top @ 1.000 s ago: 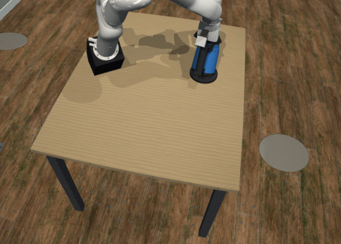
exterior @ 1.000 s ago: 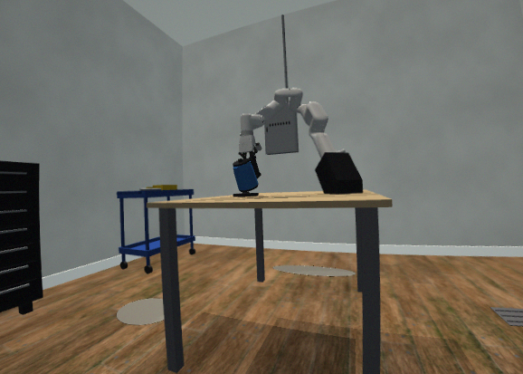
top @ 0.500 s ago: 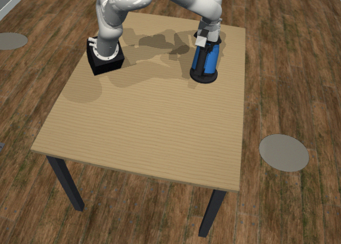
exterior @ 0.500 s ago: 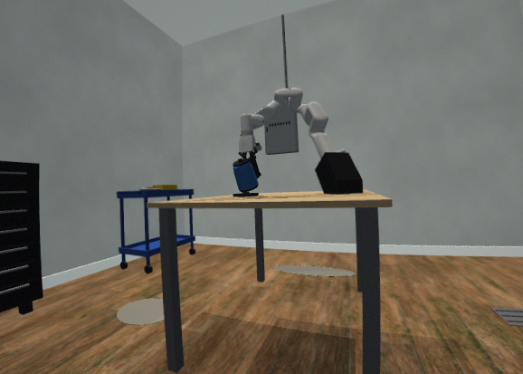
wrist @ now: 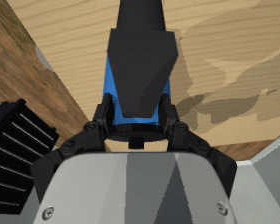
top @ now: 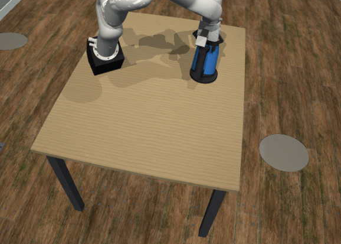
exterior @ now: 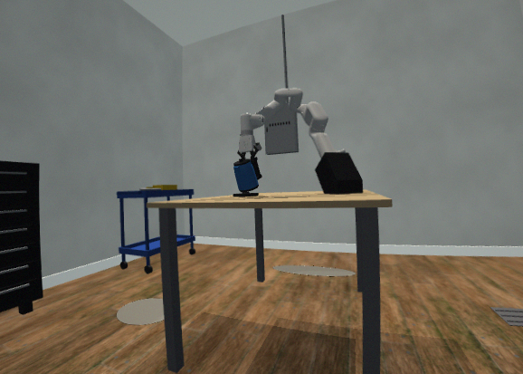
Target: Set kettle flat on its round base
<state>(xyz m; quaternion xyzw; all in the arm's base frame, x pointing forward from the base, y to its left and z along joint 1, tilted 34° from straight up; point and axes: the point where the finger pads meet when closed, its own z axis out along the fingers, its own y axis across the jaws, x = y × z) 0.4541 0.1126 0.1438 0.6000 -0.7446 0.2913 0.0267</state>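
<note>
Right now my hand is 10 mm to the right of the blue kettle and 70 mm above it. The rest, counted from my hand: round black base 10 mm ahead, 40 mm to the left, 200 mm below.
</note>
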